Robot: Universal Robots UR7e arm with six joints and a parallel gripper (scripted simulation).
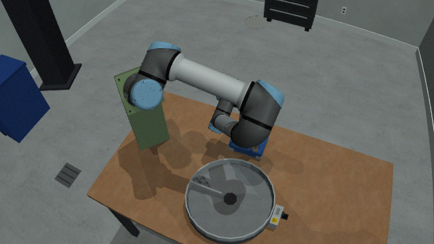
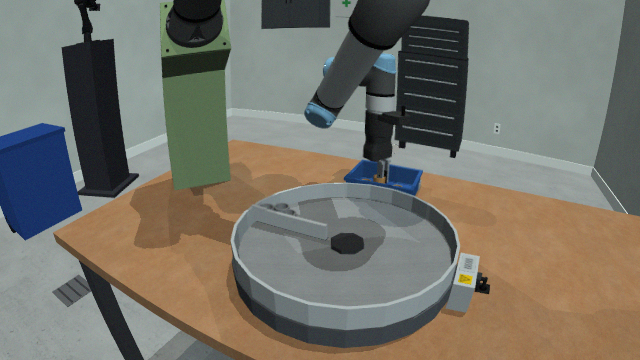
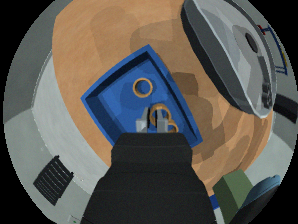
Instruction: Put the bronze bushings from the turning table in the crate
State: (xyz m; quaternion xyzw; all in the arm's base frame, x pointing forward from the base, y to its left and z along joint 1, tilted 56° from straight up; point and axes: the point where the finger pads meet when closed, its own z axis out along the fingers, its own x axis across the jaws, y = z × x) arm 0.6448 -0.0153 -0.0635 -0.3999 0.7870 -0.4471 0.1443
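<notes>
Now: hand 1 cm short of the blue crate, 2 cm to the right of it and 2 cm above it. From my hand the other things lie so: grey turning table (9 cm behind, 34 cm to the right).
</notes>
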